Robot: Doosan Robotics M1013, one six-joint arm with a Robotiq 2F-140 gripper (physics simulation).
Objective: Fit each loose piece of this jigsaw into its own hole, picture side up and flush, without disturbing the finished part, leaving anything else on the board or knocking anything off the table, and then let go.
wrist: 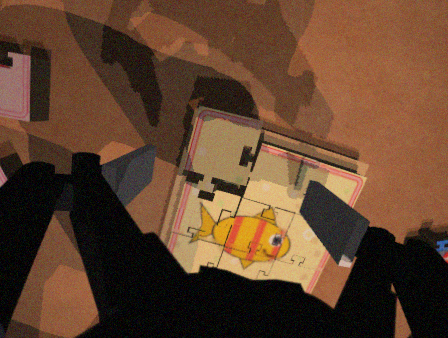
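Observation:
The jigsaw board lies below in the wrist view, with an orange striped fish on its joined cream pieces. A cream corner piece with a pink border line lies picture side up at the board's upper left corner. Dark gaps show along its lower edge and at its right side, and it looks raised and not flush with its neighbours. My gripper is open and empty, one finger left of the board and the other over its right part. The gripper body hides the board's lower part.
A pale pink-bordered piece lies at the upper left edge of the view. Part of another pale piece shows below it. A piece with blue and red shows at the right edge. Arm shadows cross the brown table and the board.

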